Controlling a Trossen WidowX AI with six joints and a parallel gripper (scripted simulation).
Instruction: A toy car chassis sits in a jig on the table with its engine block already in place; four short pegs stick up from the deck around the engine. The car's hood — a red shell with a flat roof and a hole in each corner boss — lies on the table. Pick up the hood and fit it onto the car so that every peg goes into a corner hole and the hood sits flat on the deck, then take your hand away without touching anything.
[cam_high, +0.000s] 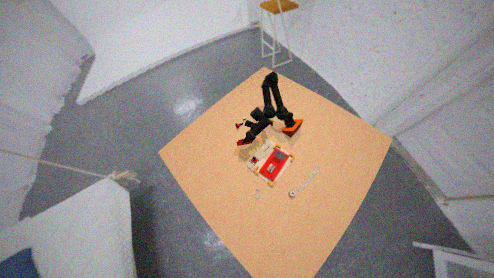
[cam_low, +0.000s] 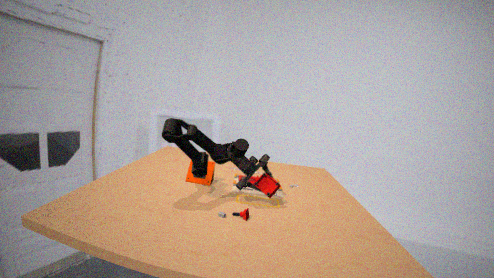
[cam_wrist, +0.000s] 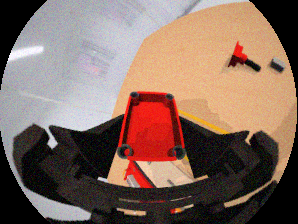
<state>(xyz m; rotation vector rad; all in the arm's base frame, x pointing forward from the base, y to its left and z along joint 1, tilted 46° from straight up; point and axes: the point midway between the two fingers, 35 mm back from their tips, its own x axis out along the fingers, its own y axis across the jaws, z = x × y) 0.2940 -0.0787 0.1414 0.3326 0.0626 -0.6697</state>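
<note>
Right now my gripper tip is 1 cm to the right of the red hood. Also, from my gripper tip: pale strip 47 cm to the left, 8 cm below, 8 cm behind.
</note>
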